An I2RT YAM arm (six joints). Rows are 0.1 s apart.
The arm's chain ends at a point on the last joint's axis. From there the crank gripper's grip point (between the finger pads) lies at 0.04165 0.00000 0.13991 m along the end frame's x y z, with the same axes.
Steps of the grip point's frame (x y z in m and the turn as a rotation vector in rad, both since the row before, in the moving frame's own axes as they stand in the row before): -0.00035 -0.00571 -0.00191 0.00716 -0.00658 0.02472; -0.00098 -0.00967 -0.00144 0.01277 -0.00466 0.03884; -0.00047 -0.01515 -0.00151 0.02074 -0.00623 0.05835; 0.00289 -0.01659 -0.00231 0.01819 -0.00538 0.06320; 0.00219 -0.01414 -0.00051 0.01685 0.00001 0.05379; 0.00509 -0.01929 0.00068 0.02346 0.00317 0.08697; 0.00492 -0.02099 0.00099 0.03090 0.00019 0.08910; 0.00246 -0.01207 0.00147 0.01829 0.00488 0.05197; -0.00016 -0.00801 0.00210 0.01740 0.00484 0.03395; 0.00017 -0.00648 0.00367 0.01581 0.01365 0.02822
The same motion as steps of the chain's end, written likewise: 0.00057 -0.00573 -0.00218 0.00716 -0.00658 0.02472; -0.00033 -0.00949 -0.00163 0.01277 -0.00466 0.03884; 0.00039 -0.01465 -0.00176 0.02074 -0.00623 0.05835; 0.00365 -0.01665 -0.00253 0.01819 -0.00538 0.06320; 0.00219 -0.01402 -0.00051 0.01685 0.00001 0.05379; 0.00466 -0.01965 0.00081 0.02346 0.00317 0.08697; 0.00487 -0.02038 0.00101 0.03090 0.00019 0.08910; 0.00177 -0.01170 0.00168 0.01829 0.00488 0.05197; -0.00085 -0.00700 0.00231 0.01740 0.00484 0.03395; -0.00175 -0.00548 0.00426 0.01581 0.01365 0.02822
